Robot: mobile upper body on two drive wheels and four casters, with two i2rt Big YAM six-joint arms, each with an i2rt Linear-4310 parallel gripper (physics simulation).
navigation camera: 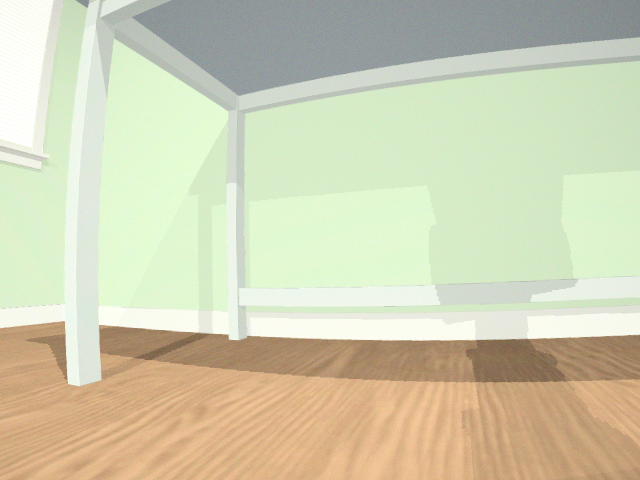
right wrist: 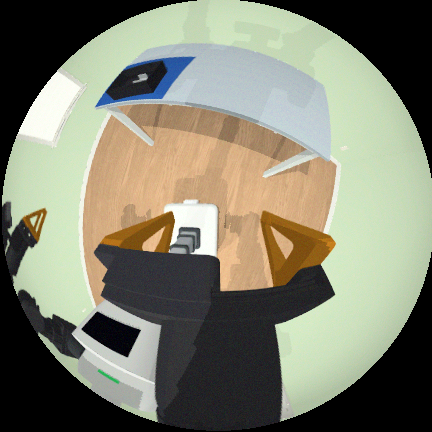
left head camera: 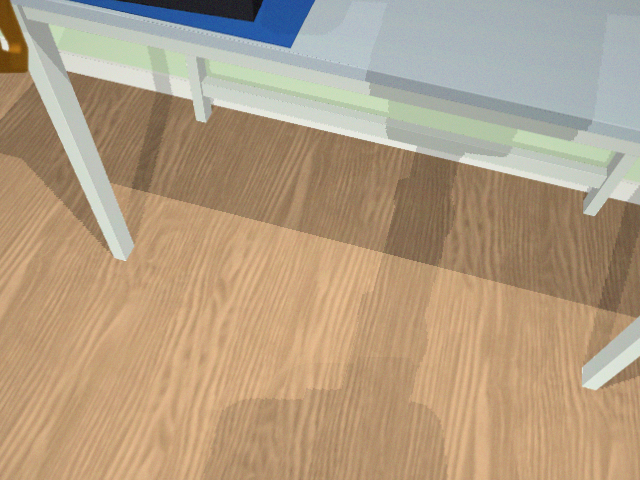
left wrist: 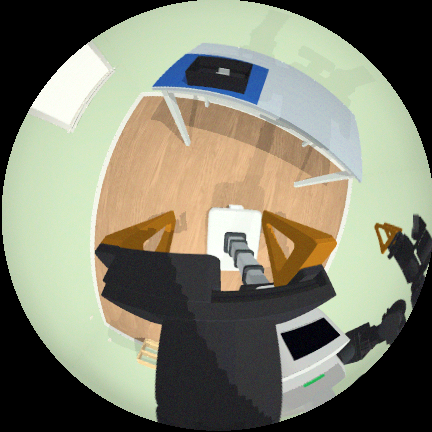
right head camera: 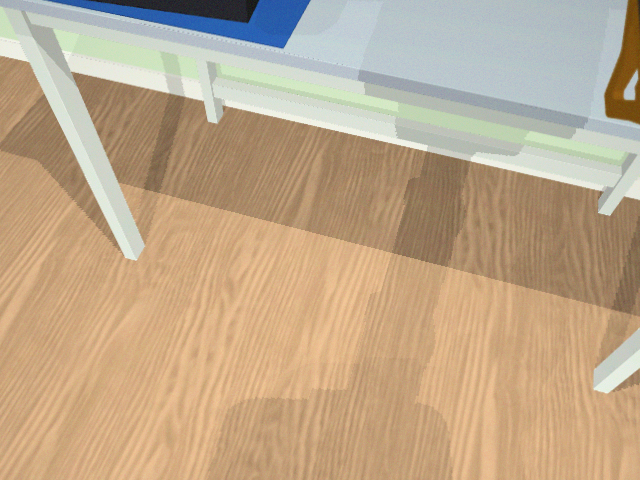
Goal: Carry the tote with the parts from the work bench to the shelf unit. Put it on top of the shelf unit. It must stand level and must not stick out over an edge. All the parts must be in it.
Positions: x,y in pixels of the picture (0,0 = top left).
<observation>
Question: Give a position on a work bench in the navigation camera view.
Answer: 244,63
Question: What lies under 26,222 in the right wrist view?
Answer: My left gripper.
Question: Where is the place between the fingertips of my right gripper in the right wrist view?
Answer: At 217,215
</observation>
